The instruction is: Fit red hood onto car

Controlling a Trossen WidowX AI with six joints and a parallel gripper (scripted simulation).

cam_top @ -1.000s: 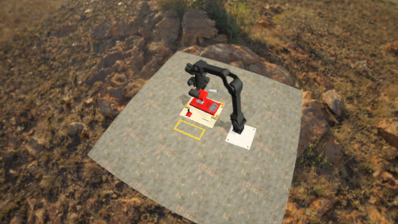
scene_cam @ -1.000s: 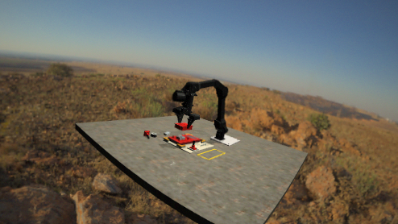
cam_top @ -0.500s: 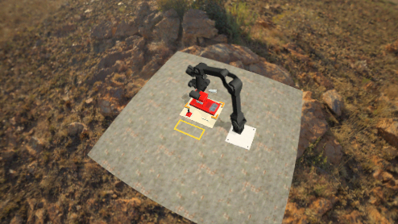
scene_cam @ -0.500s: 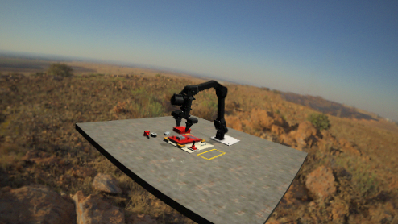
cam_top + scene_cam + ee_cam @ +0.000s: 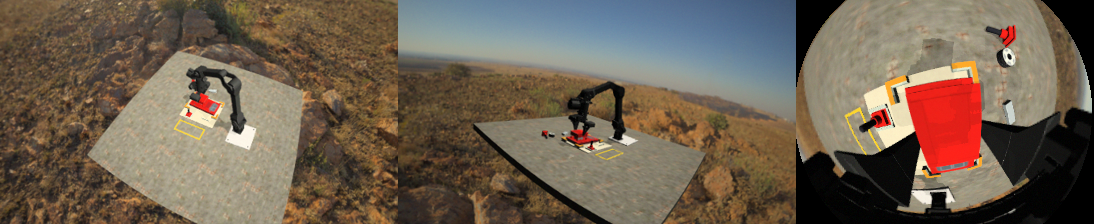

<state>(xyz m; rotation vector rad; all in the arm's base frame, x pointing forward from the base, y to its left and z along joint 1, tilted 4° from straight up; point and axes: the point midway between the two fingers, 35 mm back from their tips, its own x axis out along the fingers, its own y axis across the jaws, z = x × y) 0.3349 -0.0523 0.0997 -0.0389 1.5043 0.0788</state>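
My gripper tip is now 40 mm past the pale jig, 30 mm to the right of it and 50 mm above it. Round my gripper tip: wheel (110 mm ahead, 140 mm to the right, 50 mm below); red hood (10 mm above).
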